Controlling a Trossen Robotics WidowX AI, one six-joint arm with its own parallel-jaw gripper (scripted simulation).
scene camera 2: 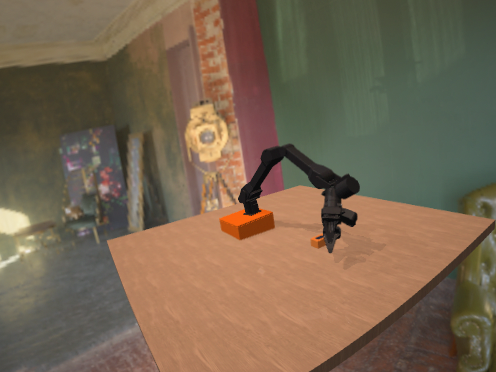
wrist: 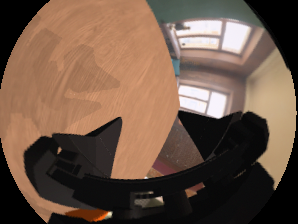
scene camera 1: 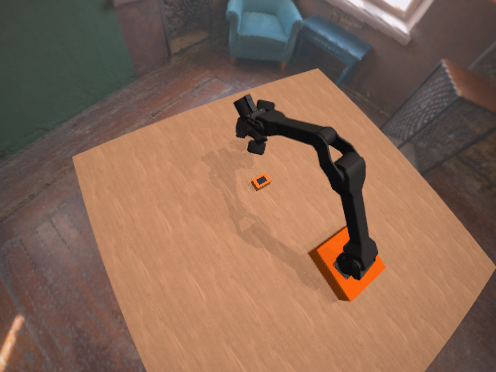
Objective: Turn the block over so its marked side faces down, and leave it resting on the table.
Scene:
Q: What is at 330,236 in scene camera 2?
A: My gripper.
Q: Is my gripper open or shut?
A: Open.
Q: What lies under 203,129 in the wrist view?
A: My gripper.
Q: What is my gripper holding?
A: Nothing.

